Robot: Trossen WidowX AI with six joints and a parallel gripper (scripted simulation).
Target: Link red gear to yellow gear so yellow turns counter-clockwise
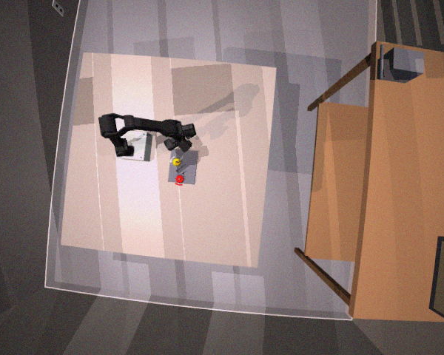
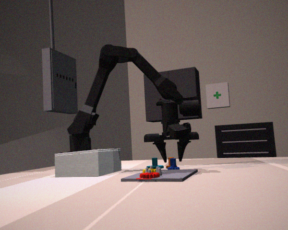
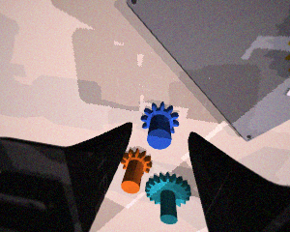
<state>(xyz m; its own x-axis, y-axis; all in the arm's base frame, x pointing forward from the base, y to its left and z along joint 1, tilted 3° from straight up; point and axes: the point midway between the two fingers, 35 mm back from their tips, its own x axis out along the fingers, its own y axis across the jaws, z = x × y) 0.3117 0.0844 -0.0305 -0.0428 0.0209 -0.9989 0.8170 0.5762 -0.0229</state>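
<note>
My gripper tip is 20 mm past the red gear, 230 mm to the left of it and 10 mm above it. The rest, counted from my gripper tip: orange gear 20 mm behind, 70 mm to the left, 10 mm below; then blue gear 10 mm below; then teal gear 90 mm behind, 80 mm to the left, 10 mm below.
</note>
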